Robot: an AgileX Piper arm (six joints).
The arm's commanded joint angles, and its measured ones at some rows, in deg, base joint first. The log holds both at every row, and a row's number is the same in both.
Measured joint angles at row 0: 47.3 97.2 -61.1 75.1 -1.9 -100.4
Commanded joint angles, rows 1 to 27: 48.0 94.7 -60.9 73.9 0.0 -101.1; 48.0 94.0 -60.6 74.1 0.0 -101.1; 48.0 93.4 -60.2 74.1 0.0 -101.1; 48.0 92.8 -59.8 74.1 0.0 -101.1; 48.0 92.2 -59.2 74.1 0.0 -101.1; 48.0 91.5 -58.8 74.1 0.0 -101.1; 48.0 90.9 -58.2 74.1 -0.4 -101.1; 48.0 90.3 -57.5 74.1 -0.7 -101.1; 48.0 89.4 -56.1 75.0 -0.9 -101.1; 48.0 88.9 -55.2 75.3 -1.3 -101.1; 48.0 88.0 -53.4 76.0 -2.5 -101.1; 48.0 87.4 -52.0 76.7 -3.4 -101.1; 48.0 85.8 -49.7 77.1 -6.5 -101.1; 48.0 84.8 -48.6 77.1 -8.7 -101.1; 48.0 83.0 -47.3 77.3 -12.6 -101.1; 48.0 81.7 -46.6 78.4 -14.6 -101.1; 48.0 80.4 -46.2 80.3 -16.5 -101.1; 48.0 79.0 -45.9 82.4 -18.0 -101.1; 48.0 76.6 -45.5 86.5 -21.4 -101.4; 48.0 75.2 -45.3 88.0 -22.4 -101.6; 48.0 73.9 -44.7 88.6 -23.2 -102.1; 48.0 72.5 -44.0 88.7 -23.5 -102.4; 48.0 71.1 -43.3 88.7 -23.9 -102.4; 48.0 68.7 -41.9 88.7 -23.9 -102.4; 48.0 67.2 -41.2 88.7 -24.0 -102.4; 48.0 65.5 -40.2 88.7 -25.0 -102.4; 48.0 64.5 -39.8 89.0 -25.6 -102.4
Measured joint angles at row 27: 47.9 68.0 -41.7 88.2 -23.6 -102.0
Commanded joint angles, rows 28 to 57: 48.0 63.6 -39.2 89.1 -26.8 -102.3; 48.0 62.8 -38.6 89.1 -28.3 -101.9; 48.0 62.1 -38.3 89.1 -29.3 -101.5; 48.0 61.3 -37.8 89.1 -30.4 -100.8; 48.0 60.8 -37.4 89.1 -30.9 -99.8; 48.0 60.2 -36.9 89.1 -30.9 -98.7; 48.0 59.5 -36.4 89.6 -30.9 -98.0; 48.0 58.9 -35.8 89.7 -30.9 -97.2; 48.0 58.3 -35.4 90.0 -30.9 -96.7; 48.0 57.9 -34.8 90.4 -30.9 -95.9; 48.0 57.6 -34.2 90.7 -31.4 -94.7; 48.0 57.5 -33.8 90.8 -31.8 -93.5; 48.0 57.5 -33.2 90.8 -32.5 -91.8; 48.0 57.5 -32.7 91.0 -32.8 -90.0; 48.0 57.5 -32.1 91.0 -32.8 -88.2; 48.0 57.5 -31.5 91.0 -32.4 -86.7; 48.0 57.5 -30.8 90.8 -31.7 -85.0; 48.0 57.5 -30.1 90.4 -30.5 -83.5; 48.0 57.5 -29.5 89.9 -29.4 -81.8; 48.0 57.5 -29.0 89.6 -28.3 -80.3; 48.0 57.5 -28.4 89.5 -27.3 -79.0; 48.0 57.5 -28.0 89.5 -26.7 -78.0; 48.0 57.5 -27.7 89.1 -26.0 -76.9; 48.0 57.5 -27.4 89.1 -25.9 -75.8; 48.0 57.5 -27.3 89.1 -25.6 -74.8; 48.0 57.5 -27.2 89.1 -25.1 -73.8; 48.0 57.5 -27.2 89.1 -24.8 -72.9; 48.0 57.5 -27.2 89.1 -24.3 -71.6; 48.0 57.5 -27.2 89.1 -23.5 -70.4; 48.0 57.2 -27.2 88.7 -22.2 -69.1
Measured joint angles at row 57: 47.9 57.7 -27.5 89.9 -25.4 -73.4
